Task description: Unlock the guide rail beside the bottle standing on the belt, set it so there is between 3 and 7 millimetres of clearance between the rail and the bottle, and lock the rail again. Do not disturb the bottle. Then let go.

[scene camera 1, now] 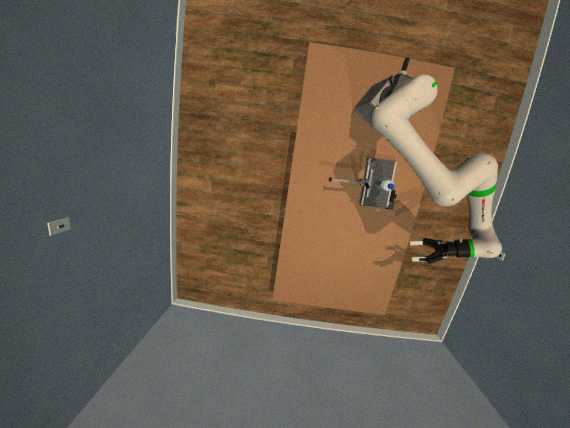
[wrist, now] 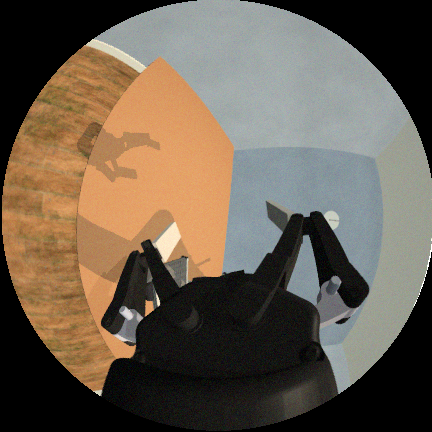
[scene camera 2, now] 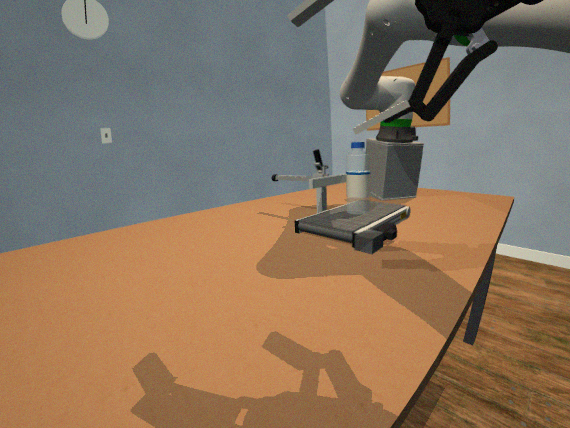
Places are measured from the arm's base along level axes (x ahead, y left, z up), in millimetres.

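Where they show: gripper, fingertip midpoint: [scene camera 1: 411, 250] [wrist: 220, 219] [scene camera 2: 324, 75]; arm's base at its link origin: [scene camera 2: 394, 140].
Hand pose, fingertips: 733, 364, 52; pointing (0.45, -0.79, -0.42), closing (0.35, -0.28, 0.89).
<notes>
Each offset is from my fingertips to the top centre of the thing, as dx, dy, dz. "spot": to the spot under its first point. Level surfaces: height alone.
A clear bottle with a blue cap {-314, -213, -68} [scene camera 1: 388, 185] [scene camera 2: 357, 181] stands upright on the dark conveyor belt {-311, -211, -253} [scene camera 1: 381, 199] [scene camera 2: 327, 221]. The light guide rail {spot: -320, -308, -160} [scene camera 1: 370, 179] [scene camera 2: 327, 181] runs along the belt beside the bottle; the gap between them cannot be measured here. A rod {spot: -278, -438, -164} [scene camera 1: 347, 180] [scene camera 2: 295, 177] with a black end knob sticks outward from the rail's post. A black lever {-280, -333, -83} [scene camera 2: 317, 158] stands tilted up above the rail's bracket; whether it is locked cannot be told. My gripper [scene camera 1: 416, 251] [scene camera 2: 326, 75] [wrist: 220, 219] is open and empty, high up and well apart from belt and rail.
The brown table {dz -288} [scene camera 1: 330, 260] [scene camera 2: 200, 280] [wrist: 200, 165] carries the belt. A dark motor block [scene camera 2: 368, 241] sticks out at the belt's near end. The arm's grey pedestal [scene camera 1: 366, 106] [scene camera 2: 394, 170] stands behind the bottle in the second scene view. The arm reaches beyond the table's edge.
</notes>
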